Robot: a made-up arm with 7 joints.
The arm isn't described. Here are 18 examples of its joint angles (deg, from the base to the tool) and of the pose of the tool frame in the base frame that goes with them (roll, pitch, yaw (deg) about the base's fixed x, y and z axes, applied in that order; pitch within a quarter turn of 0, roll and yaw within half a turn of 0; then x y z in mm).
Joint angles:
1: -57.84 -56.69 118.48 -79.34 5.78 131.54 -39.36
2: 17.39 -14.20 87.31 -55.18 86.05 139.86 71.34
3: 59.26 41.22 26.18 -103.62 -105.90 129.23 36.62
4: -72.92 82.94 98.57 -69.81 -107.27 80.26 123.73
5: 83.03 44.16 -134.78 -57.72 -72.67 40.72 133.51
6: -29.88 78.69 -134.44 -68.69 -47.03 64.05 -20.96
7: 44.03 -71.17 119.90 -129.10 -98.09 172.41 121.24
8: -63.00 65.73 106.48 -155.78 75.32 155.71 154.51
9: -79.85 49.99 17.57 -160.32 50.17 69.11 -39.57
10: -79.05 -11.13 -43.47 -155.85 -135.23 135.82 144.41
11: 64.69 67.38 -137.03 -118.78 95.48 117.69 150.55
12: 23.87 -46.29 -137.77 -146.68 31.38 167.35 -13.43
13: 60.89 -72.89 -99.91 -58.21 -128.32 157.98 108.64
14: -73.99 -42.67 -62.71 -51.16 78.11 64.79 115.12
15: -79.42 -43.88 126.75 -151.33 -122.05 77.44 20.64
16: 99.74 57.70 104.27 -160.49 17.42 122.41 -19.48
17: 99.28 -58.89 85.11 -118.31 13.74 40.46 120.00
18: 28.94 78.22 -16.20 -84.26 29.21 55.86 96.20
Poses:
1: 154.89 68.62 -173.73 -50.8 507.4 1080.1
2: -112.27 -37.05 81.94 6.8 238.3 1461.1
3: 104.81 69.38 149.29 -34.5 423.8 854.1
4: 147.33 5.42 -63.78 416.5 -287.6 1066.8
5: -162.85 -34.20 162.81 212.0 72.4 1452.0
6: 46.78 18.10 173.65 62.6 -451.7 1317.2
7: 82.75 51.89 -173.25 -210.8 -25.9 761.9
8: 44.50 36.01 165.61 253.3 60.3 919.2
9: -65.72 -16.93 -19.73 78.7 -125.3 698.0
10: 96.31 -4.47 -88.90 -103.2 -278.0 943.6
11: -114.91 44.18 -101.81 204.4 -132.3 1340.0
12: -169.27 1.69 -62.16 -185.8 -402.9 829.4
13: 126.42 -50.91 -51.96 208.1 -407.2 1147.9
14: -108.61 -15.97 -104.91 -371.6 48.4 1445.9
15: -69.50 -1.44 -51.55 189.4 37.2 806.4
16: -174.82 -42.82 -65.31 -325.2 -125.8 1021.7
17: 87.90 -1.62 76.68 -318.4 -48.2 1033.3
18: 24.86 42.84 -140.21 363.2 36.2 611.7
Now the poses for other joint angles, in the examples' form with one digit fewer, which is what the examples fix.
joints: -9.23 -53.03 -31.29 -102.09 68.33 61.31 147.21
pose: -100.7 45.7 6.3 50 -272 1408
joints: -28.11 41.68 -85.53 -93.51 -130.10 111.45 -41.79
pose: -52.7 -21.9 145.7 -87 -516 1049
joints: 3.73 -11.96 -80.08 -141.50 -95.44 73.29 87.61
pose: 50.6 25.3 -111.5 94 -421 951
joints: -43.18 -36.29 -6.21 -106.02 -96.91 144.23 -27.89
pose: -17.4 48.5 -82.9 210 -166 1317
